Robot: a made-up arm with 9 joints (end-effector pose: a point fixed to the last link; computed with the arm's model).
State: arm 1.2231 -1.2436 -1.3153 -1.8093 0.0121 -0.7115 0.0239 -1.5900 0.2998
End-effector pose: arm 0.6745 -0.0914 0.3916 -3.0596 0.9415 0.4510
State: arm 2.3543 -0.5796 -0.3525 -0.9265 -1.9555 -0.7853 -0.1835 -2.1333 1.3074
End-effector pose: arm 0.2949 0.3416 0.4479 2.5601 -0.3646 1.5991
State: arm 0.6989 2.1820 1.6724 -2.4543 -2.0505 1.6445 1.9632 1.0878 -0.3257
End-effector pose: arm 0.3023 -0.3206 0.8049 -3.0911 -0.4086 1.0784
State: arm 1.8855 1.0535 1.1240 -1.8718 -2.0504 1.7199 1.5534 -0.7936 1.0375
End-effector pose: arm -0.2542 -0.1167 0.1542 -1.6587 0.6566 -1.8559
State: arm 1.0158 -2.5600 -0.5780 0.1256 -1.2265 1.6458 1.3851 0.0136 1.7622
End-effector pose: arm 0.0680 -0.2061 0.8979 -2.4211 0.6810 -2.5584
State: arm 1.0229 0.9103 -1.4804 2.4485 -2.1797 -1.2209 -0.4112 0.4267 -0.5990
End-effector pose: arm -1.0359 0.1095 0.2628 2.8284 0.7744 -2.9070
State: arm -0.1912 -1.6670 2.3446 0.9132 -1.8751 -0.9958 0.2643 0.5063 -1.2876
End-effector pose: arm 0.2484 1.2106 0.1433 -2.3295 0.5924 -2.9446
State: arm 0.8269 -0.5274 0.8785 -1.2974 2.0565 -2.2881 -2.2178 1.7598 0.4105
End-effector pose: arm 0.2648 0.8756 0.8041 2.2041 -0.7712 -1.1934
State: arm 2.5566 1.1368 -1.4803 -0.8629 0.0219 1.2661 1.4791 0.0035 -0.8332
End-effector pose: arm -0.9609 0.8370 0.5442 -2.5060 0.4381 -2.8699
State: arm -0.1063 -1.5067 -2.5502 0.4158 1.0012 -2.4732 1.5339 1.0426 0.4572
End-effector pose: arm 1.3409 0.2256 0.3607 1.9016 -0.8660 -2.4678
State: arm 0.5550 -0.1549 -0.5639 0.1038 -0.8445 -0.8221 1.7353 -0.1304 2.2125
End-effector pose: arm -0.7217 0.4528 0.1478 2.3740 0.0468 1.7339
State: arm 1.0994 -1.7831 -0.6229 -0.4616 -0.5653 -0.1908 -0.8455 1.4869 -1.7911
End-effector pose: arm 0.5503 -0.7541 0.0777 0.7452 0.5307 2.5225
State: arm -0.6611 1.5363 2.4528 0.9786 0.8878 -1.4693 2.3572 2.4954 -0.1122
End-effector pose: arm 0.4858 -0.6986 1.1439 -2.5878 0.8388 1.4200
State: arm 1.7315 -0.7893 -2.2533 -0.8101 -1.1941 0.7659 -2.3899 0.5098 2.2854
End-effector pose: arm 0.2337 0.2636 0.3174 -2.9744 0.5908 -0.7194
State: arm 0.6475 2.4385 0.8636 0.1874 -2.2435 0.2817 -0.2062 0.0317 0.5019
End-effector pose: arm -0.0345 -0.1994 0.9591 3.1218 -0.6072 2.6045
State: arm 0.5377 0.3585 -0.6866 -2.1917 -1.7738 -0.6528 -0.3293 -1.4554 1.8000
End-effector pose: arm -0.2135 0.3674 -0.0860 -0.4459 0.0885 2.0407
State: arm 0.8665 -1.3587 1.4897 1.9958 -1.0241 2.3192 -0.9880 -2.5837 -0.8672
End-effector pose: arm 0.0166 -0.0350 -0.0518 1.7334 0.9253 2.7770
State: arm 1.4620 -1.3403 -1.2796 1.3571 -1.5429 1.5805 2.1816 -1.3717 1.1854
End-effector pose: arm 0.1463 0.5278 -0.0380 -0.7409 0.9439 -1.0244
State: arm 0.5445 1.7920 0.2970 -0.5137 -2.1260 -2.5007 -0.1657 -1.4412 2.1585
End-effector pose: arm -0.1987 -0.2779 0.0511 1.6003 0.4736 -1.5910
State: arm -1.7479 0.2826 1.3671 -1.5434 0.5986 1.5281 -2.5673 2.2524 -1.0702
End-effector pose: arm -0.6923 -0.9274 -0.0272 0.9319 1.0060 1.6048
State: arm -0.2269 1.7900 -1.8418 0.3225 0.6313 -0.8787 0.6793 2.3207 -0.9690
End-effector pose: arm 0.0696 -0.5099 0.3508 2.0257 0.1514 1.2376
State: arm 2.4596 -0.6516 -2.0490 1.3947 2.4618 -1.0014 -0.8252 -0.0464 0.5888
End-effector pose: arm -0.1235 0.7978 -0.1337 1.0190 0.4627 -0.5679
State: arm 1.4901 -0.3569 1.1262 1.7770 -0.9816 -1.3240 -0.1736 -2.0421 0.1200
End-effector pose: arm -0.8244 -0.4487 0.0803 -2.1822 0.3539 0.1459
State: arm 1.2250 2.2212 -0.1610 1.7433 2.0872 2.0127 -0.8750 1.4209 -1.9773
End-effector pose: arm -0.0818 -0.3902 1.2154 2.5530 0.2849 1.3267
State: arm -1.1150 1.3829 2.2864 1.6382 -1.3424 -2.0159 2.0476 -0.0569 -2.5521
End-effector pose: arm 0.0094 0.2927 0.6850 -2.6619 -0.6317 -1.9822
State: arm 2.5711 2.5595 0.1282 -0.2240 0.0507 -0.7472 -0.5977 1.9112 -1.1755
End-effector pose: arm -0.5361 -0.7059 0.7244 1.9866 -0.2757 1.4455
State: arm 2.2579 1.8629 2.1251 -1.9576 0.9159 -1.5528 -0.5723 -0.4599 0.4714
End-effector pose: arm 0.1833 0.1534 -0.2133 0.1087 -0.8082 -0.7173
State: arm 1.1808 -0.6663 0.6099 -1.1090 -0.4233 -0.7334 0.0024 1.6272 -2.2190
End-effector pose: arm 0.6768 0.1860 0.4095 -0.9346 1.0063 2.3968
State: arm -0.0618 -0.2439 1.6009 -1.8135 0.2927 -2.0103 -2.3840 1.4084 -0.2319
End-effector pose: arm -0.2909 -0.8774 0.9275 -2.6878 0.4880 -1.0302
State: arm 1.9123 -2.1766 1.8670 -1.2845 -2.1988 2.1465 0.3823 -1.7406 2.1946
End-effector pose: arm -0.0091 0.1746 0.2584 1.6363 0.0117 -1.6053
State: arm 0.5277 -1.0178 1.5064 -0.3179 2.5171 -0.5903 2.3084 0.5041 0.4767
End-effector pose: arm -0.2701 0.5068 0.7902 -2.8776 0.0427 2.2014
